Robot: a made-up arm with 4 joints.
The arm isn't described. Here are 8 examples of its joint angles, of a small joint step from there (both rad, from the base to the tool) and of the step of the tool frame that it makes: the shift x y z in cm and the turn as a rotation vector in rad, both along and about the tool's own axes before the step.
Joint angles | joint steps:
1: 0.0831 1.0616 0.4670 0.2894 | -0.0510 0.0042 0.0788 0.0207
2: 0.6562 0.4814 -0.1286 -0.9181 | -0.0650 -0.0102 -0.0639 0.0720
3: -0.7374 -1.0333 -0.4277 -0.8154 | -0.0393 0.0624 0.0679 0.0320
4: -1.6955 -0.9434 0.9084 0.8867 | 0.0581 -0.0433 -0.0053 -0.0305
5: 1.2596 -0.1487 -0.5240 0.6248 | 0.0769 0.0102 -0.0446 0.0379
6: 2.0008 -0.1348 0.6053 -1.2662 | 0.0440 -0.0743 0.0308 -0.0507
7: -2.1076 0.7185 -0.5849 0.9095 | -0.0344 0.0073 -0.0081 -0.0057
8: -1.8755 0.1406 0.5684 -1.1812 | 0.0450 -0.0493 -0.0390 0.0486
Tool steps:
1: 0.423 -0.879 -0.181 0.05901 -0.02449 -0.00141
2: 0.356 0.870 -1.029 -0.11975 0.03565 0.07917
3: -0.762 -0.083 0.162 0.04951 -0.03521 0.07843
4: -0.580 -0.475 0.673 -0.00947 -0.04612 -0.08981
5: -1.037 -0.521 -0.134 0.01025 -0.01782 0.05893
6: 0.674 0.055 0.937 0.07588 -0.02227 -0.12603
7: 0.560 -0.402 -0.002 0.01909 0.03374 0.00756
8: 0.325 -0.477 0.566 0.01779 -0.01949 0.01488
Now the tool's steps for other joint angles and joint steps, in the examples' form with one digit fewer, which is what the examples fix.
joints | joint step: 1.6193 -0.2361 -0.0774 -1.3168 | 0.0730 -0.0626 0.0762 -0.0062
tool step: 1.64 -0.63 1.32 0.1073 0.0726 -0.1089
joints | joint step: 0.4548 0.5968 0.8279 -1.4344 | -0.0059 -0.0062 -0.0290 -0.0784
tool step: -0.22 0.41 -0.46 -0.0277 -0.0420 -0.0713
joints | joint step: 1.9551 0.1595 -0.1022 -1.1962 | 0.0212 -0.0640 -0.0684 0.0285
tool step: 0.30 -0.08 -0.29 -0.0463 -0.0189 -0.0210
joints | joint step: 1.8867 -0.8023 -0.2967 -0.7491 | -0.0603 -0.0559 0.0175 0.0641
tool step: -0.37 0.49 -0.32 -0.0251 -0.0252 0.0067
